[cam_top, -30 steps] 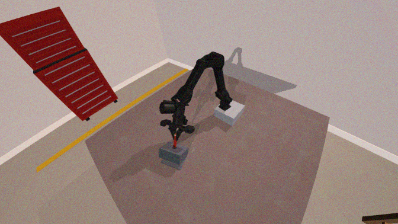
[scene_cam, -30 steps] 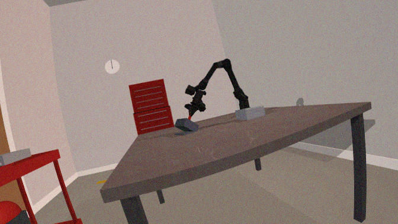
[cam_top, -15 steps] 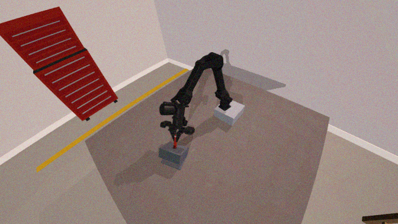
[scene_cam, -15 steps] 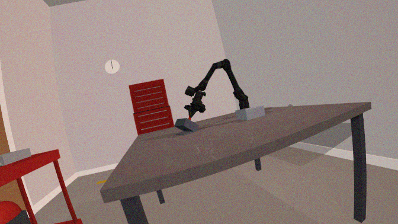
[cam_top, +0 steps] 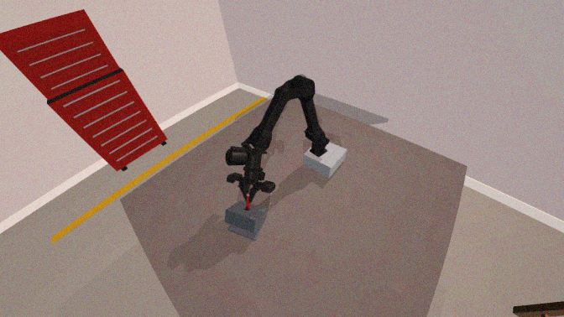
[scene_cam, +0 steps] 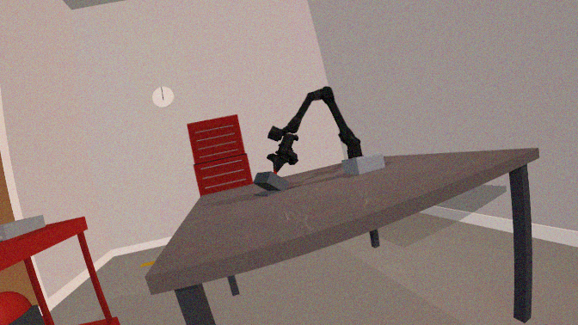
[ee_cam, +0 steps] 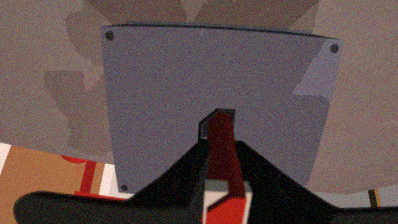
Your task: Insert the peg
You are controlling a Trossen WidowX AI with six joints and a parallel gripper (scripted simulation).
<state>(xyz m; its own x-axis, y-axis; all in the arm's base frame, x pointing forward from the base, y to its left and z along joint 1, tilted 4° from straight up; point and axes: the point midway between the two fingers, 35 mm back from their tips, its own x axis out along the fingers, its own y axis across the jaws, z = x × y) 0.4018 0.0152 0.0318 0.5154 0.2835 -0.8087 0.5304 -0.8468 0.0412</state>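
Right now my gripper tip is 30 mm short of the grey sloped panel, 20 mm to the right of it and 40 mm above it. From my gripper tip the other things lie so: red peg 10 mm behind, 10 mm above.
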